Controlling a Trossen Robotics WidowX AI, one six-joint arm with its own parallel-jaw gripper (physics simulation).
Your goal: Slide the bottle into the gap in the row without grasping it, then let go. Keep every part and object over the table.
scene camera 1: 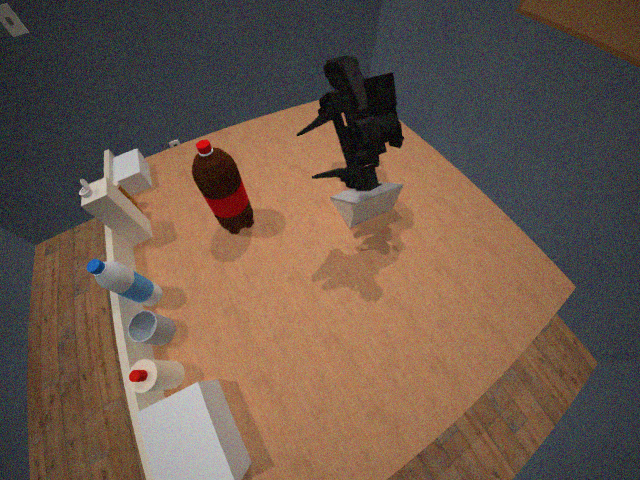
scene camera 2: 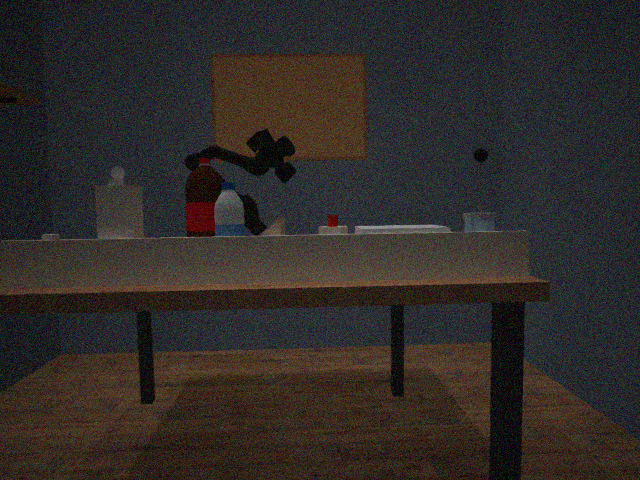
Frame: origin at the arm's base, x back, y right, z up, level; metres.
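Where they show: gripper, fingertip midpoint: [scene camera 1: 304, 156] [scene camera 2: 268, 156]; arm's base, link origin: [scene camera 1: 368, 187] [scene camera 2: 262, 233].
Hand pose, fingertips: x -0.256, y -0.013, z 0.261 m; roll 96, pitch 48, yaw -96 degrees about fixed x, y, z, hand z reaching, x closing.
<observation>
Each offset is from my fingertips to the top centre of the thing. "spot": to the spot under its first point.
The brown bottle with a red cap and red label @(spot: dx -0.146, dy +0.138, dz -0.111 m) [scene camera 1: 222, 188] [scene camera 2: 200, 193] stands upright on the table [scene camera 1: 330, 341] [scene camera 2: 310, 294], apart from the row. In scene camera 1 the row runs along the left side, with a gap between the pale carton @(dx -0.432, dy +0.356, dz -0.063 m) [scene camera 1: 116, 209] [scene camera 2: 119, 211] and the blue-capped bottle @(dx -0.466, dy +0.120, dz -0.102 m) [scene camera 1: 126, 283] [scene camera 2: 228, 206]. My gripper [scene camera 1: 305, 156] [scene camera 2: 272, 156] is open and empty. In scene camera 1 its two fingers point left toward the brown bottle, apart from it. In scene camera 2 the finger detail is dark and hard to make out.
A long low pale wall [scene camera 1: 119, 330] [scene camera 2: 310, 258] runs behind the row. The row also has a grey cup @(dx -0.476, dy +0.007, dz -0.233 m) [scene camera 1: 162, 330], a white bottle with a red cap @(dx -0.496, dy -0.107, dz -0.178 m) [scene camera 1: 169, 373] [scene camera 2: 332, 229] and a large white box @(dx -0.482, dy -0.268, dz -0.208 m) [scene camera 1: 186, 434]. A small white box @(dx -0.381, dy +0.628, dz -0.238 m) [scene camera 1: 135, 170] stands near the carton.
</observation>
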